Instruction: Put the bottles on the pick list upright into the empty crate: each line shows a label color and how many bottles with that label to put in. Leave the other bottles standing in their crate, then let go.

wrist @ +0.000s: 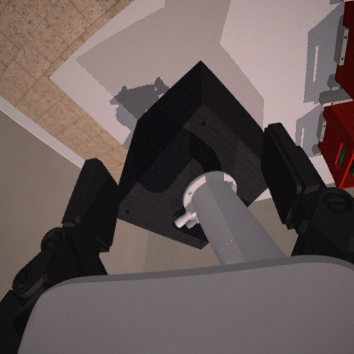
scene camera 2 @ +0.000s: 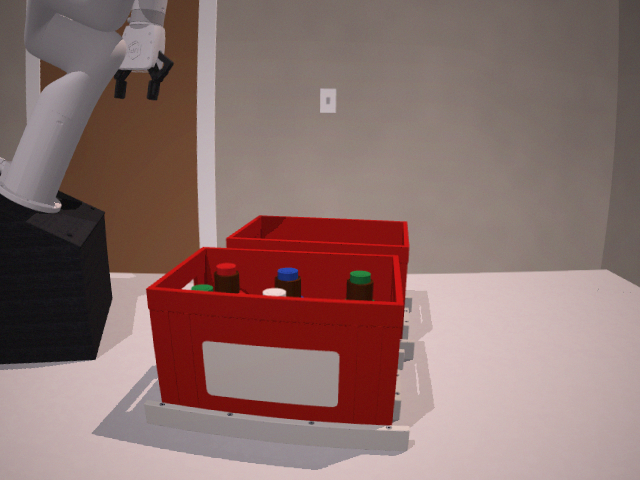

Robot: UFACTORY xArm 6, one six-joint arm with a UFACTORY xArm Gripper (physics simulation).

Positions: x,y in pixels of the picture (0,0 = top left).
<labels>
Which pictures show my gripper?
The wrist view and scene camera 2: all of them.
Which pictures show the red-capped bottle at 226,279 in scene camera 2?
Scene camera 2 only.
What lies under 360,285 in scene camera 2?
A green-capped bottle.
</labels>
